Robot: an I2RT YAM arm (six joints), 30 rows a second.
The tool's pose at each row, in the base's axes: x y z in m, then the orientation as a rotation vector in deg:
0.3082, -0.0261, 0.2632, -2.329, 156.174, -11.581
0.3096, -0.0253, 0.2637, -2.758, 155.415, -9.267
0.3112, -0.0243, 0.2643, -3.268, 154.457, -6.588
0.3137, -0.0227, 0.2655, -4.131, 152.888, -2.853
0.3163, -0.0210, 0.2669, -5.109, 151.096, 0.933
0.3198, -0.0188, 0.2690, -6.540, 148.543, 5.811
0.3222, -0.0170, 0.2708, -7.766, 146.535, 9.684
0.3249, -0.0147, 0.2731, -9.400, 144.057, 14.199
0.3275, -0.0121, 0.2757, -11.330, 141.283, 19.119
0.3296, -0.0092, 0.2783, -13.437, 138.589, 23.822
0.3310, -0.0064, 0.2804, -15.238, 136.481, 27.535
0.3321, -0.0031, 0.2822, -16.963, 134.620, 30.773
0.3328, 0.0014, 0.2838, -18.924, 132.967, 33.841
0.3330, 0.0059, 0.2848, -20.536, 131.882, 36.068
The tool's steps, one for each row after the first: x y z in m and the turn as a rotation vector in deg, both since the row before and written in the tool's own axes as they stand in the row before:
-0.0015, 0.0007, 0.0000, -1.637, -0.928, 0.085
-0.0018, 0.0009, 0.0000, -1.911, -1.118, 0.090
-0.0029, 0.0014, -0.0001, -2.712, -1.728, 0.021
-0.0030, 0.0015, -0.0001, -2.805, -1.872, -0.055
-0.0042, 0.0020, -0.0001, -3.713, -2.527, -0.201
-0.0031, 0.0016, -0.0001, -3.025, -1.880, -0.220
-0.0037, 0.0021, -0.0001, -3.636, -2.191, -0.410
-0.0038, 0.0024, -0.0001, -4.078, -2.291, -0.551
-0.0034, 0.0028, 0.0000, -4.040, -2.036, -0.702
-0.0026, 0.0027, 0.0003, -3.275, -1.451, -0.631
-0.0022, 0.0031, 0.0007, -2.935, -1.169, -0.648
-0.0019, 0.0042, 0.0014, -2.892, -0.845, -0.794
-0.0011, 0.0041, 0.0017, -2.158, -0.404, -0.661

